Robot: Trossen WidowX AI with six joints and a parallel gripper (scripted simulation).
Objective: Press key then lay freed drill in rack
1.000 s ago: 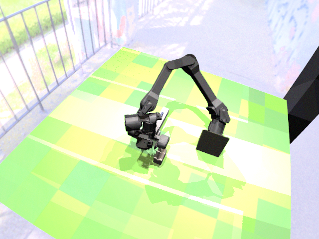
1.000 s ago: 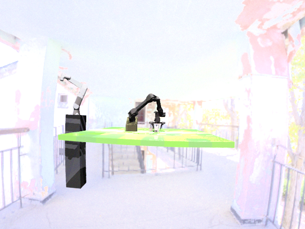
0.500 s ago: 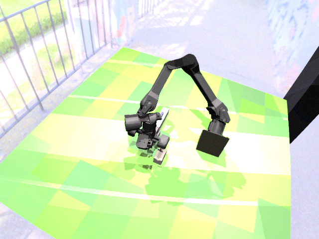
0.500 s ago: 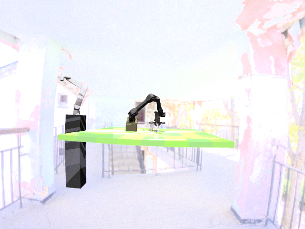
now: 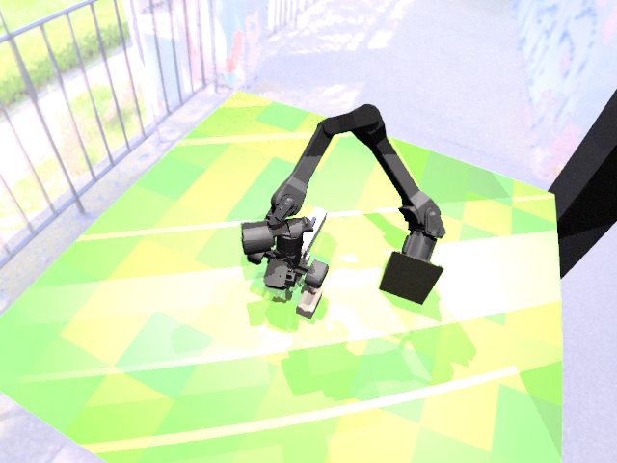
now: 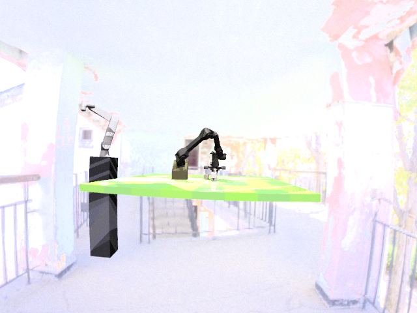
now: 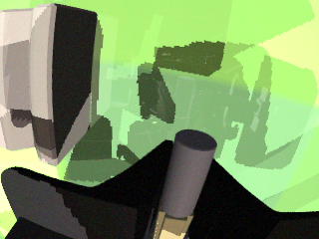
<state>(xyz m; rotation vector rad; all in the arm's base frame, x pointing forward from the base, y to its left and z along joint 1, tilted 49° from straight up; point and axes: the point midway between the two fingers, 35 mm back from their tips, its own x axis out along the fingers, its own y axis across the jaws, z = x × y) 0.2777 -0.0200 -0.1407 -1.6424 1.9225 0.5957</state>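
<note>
My gripper tip is now 4 cm to the left of the yellowish drill and 3 cm below it. Also, from my gripper tip: dark rack 7 cm behind, 4 cm to the left.
</note>
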